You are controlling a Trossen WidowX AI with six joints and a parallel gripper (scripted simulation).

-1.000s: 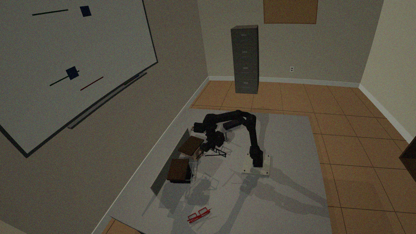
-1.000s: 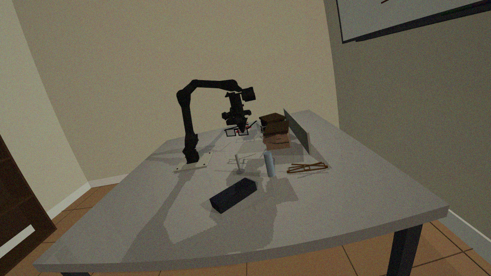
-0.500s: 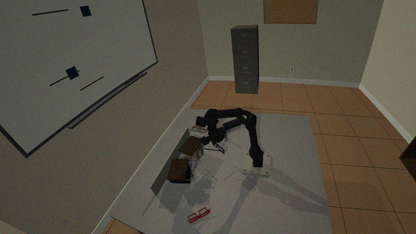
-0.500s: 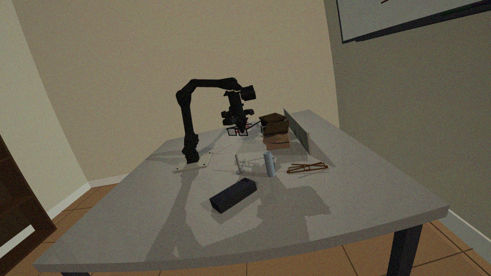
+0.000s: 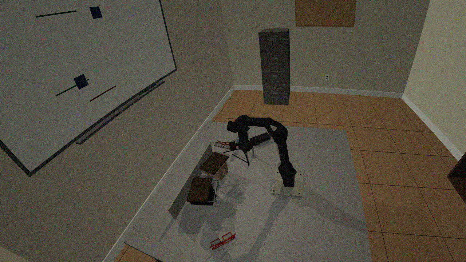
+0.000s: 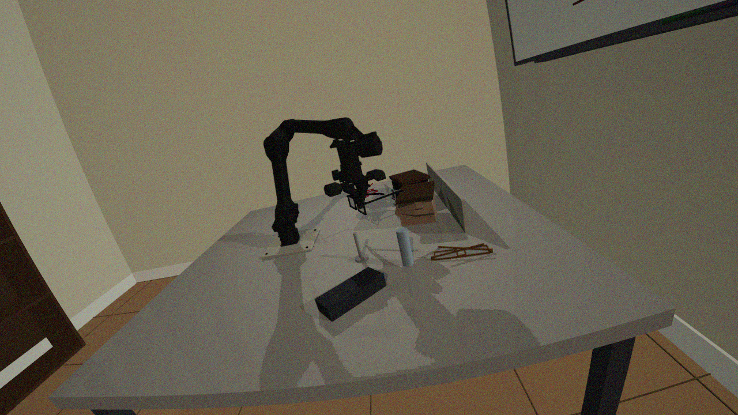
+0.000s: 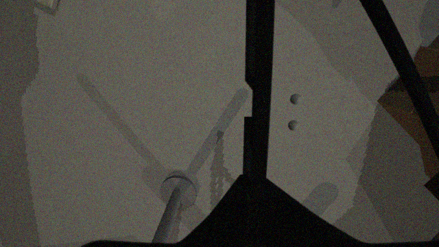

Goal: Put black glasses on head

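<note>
My gripper tip is now 30 mm past the grey post, 100 mm to the left of it and 90 mm above it. The rest, counted from my gripper tip: panel (320 mm ahead, 190 mm to the left, 60 mm below); pale blue cylinder (90 mm ahead, 190 mm to the right, 70 mm below); dark box (60 mm behind, 290 mm to the right, 100 mm below).
</note>
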